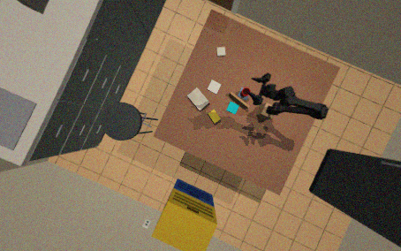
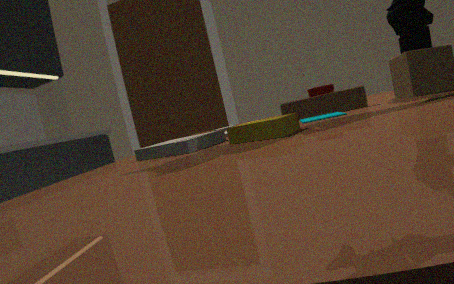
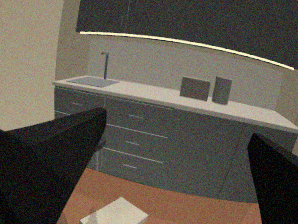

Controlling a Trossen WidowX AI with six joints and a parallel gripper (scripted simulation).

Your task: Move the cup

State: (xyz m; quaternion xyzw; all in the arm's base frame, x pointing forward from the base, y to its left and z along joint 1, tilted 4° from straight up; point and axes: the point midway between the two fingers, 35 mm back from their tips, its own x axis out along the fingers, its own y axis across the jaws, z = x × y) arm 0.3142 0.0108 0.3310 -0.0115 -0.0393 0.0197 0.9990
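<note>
The red cup lies 90 mm behind my gripper tip, 90 mm to the right of it and 420 mm below it. The rest, counted from my gripper tip: cyan pad 40 mm behind, 70 mm to the left, 470 mm below; then blue marble 80 mm behind, 90 mm to the right, 440 mm below; then low brown bar 60 mm behind, 10 mm to the right, 440 mm below.
</note>
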